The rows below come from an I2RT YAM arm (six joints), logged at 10 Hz.
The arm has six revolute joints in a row. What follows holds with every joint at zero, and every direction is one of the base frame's. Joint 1 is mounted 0.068 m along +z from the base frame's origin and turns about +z. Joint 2 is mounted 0.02 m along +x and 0.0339 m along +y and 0.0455 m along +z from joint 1 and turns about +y. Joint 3 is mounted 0.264 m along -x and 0.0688 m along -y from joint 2 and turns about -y. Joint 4 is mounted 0.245 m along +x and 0.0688 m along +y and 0.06 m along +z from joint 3 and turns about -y. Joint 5 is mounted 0.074 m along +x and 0.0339 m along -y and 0.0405 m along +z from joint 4 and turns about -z. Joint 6 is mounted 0.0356 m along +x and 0.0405 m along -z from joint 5 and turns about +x. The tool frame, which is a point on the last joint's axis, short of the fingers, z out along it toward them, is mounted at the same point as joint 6; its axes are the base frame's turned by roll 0, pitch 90 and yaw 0 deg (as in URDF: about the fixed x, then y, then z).
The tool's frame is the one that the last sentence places.
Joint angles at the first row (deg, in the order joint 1, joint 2, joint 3, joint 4, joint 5, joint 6):
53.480 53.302 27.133 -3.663 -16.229 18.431
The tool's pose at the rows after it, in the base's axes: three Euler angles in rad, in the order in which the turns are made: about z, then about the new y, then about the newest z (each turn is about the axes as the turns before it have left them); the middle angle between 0 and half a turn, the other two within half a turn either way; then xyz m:
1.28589, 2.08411, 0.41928, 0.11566, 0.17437, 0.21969
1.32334, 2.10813, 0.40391, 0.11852, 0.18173, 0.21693
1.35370, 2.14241, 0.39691, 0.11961, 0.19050, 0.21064
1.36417, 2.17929, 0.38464, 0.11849, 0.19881, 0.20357
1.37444, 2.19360, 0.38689, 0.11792, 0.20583, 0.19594
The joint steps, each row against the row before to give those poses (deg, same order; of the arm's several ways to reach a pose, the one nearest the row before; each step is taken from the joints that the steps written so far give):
0.036 2.185 1.820 -0.789 -1.243 -4.628
0.352 2.966 1.197 0.039 -1.262 -2.319
1.074 3.315 0.824 0.336 -0.139 -1.445
1.598 2.862 0.505 0.379 1.275 -0.767
1.140 2.574 -0.171 2.011 0.620 0.230

